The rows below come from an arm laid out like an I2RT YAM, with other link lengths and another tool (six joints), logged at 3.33 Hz.
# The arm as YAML. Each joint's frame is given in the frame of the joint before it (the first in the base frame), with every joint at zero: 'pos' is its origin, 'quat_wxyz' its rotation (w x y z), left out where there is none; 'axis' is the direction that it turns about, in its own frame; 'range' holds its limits. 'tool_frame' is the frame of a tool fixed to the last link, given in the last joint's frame.
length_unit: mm
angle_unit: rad
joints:
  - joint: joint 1
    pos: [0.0, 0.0, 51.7]
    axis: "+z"
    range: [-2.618, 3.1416]
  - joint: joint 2
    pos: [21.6, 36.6, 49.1]
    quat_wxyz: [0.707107, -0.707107, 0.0, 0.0]
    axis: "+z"
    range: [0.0, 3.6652]
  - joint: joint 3
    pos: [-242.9, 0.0, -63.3]
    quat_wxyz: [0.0, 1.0, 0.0, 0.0]
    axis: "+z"
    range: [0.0, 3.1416]
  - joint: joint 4
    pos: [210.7, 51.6, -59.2]
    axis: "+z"
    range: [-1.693, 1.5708]
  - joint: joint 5
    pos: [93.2, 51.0, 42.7]
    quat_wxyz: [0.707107, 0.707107, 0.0, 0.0]
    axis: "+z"
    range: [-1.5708, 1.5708]
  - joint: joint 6
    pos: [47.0, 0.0, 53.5]
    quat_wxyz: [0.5, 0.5, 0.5, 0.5]
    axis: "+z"
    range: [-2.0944, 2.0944]
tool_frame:
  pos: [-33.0, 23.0, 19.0]
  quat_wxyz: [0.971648, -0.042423, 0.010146, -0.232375]
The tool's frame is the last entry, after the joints.
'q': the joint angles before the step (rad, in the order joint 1, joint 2, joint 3, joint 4, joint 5, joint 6). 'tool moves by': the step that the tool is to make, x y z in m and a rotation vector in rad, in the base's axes. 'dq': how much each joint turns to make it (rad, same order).
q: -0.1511, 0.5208, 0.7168, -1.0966, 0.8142, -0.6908
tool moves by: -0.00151, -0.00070, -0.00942, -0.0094, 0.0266, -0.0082
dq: -0.0005, -0.0073, -0.0433, 0.0133, 0.0152, -0.0031
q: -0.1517, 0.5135, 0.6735, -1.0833, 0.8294, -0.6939
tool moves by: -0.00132, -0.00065, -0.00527, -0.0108, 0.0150, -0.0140
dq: 0.0000, -0.0023, -0.0243, 0.0049, 0.0187, 0.0052
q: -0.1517, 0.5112, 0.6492, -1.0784, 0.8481, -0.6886
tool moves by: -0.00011, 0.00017, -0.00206, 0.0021, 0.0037, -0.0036
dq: 0.0008, 0.0018, -0.0076, 0.0004, 0.0013, 0.0067
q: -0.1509, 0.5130, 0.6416, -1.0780, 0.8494, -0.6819
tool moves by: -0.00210, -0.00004, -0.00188, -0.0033, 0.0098, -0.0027
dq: -0.0008, -0.0070, -0.0080, -0.0068, 0.0049, -0.0019
